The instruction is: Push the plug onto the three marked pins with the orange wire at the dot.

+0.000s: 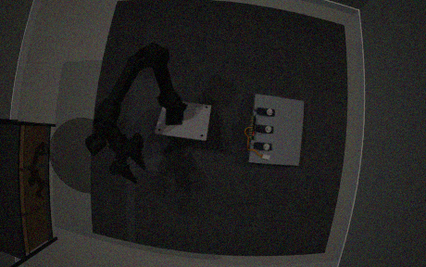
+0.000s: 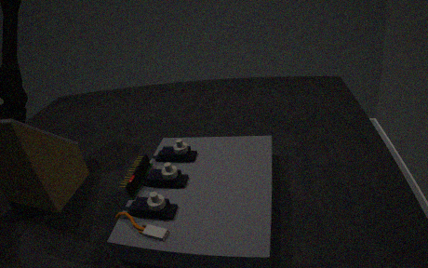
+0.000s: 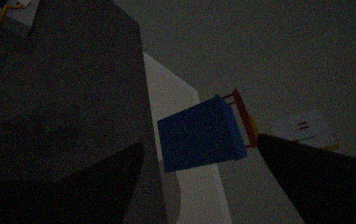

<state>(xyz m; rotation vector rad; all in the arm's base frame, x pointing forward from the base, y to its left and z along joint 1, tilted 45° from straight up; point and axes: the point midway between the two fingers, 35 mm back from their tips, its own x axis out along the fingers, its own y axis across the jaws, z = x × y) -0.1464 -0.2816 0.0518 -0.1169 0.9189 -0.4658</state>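
The red band lies 41 cm ahead of my gripper tip, 34 cm below it and 13 cm to the left of it. Also, from my gripper tip: pin strip (42 cm ahead, 35 cm below, 15 cm to the left); then holder plate (57 cm ahead, 38 cm below, 13 cm to the left).
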